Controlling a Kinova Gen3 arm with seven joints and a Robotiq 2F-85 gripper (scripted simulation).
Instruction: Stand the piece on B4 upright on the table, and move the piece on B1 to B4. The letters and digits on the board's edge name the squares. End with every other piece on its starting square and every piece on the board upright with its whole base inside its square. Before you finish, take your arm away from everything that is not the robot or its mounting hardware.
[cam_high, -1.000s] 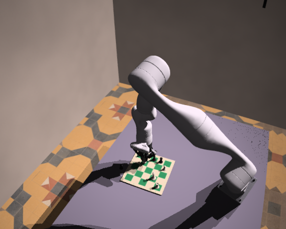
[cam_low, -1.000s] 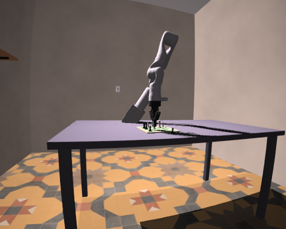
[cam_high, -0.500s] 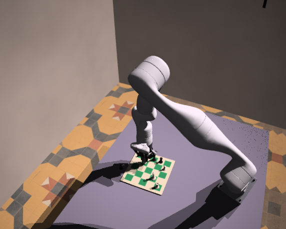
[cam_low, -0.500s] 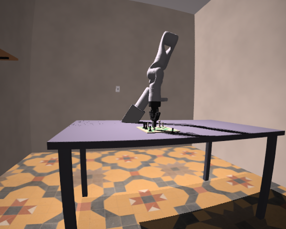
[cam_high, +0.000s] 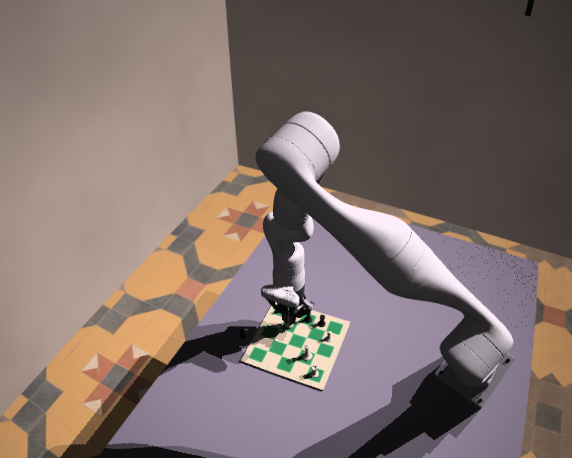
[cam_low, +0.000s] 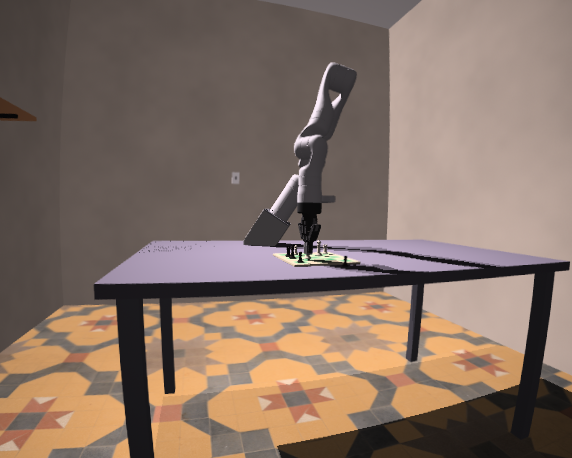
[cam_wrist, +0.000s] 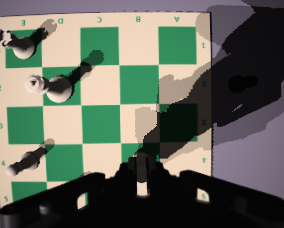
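My gripper is now 1 cm above the white piece. Also, from my hand: chessboard (5 cm behind, 4 cm below, 3 cm to the left).
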